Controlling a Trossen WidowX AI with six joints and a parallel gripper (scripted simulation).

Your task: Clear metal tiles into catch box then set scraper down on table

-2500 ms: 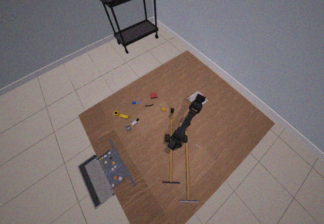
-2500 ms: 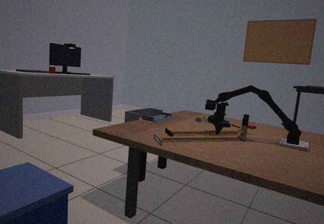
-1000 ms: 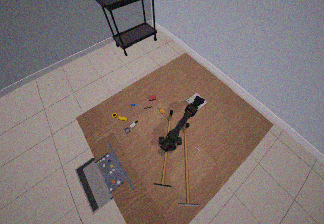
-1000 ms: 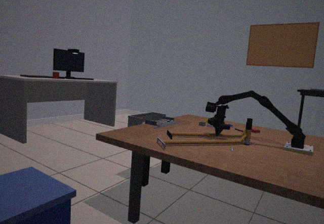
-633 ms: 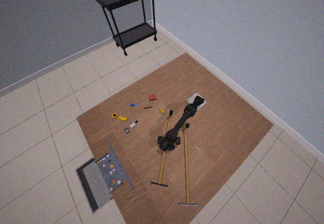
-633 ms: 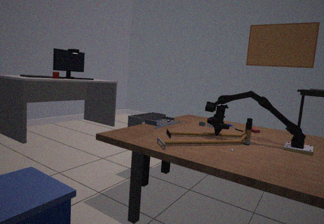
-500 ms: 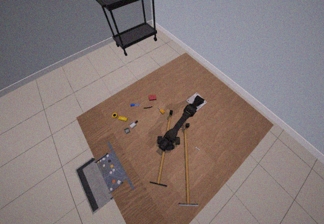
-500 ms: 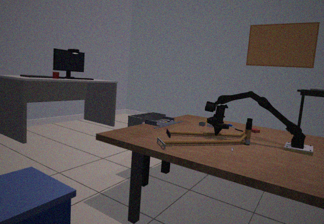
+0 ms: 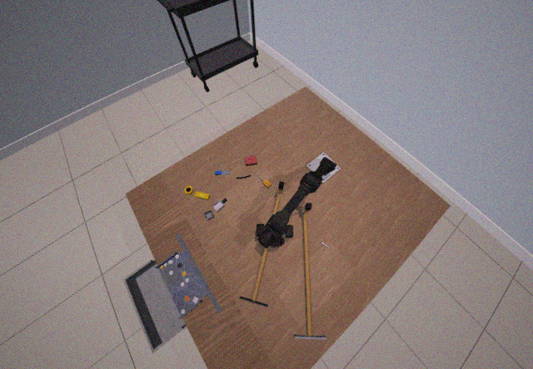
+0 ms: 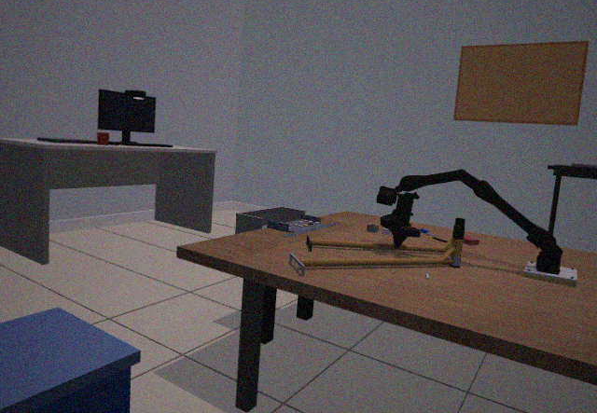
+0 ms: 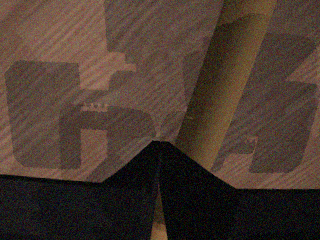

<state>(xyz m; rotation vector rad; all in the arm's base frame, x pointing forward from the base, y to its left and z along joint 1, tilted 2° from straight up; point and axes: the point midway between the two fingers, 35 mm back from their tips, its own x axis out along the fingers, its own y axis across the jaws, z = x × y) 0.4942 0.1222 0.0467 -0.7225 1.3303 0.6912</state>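
Right now the long scraper is 40 mm ahead of my gripper tip, 10 mm to the left of it and 50 mm above it. Round my gripper tip: scoop 150 mm ahead, 320 mm to the right, 10 mm below; then yellow ribbed bit 140 mm behind, 270 mm to the right; then long yellow-handled tool 50 mm behind, 230 mm to the left, 50 mm above.
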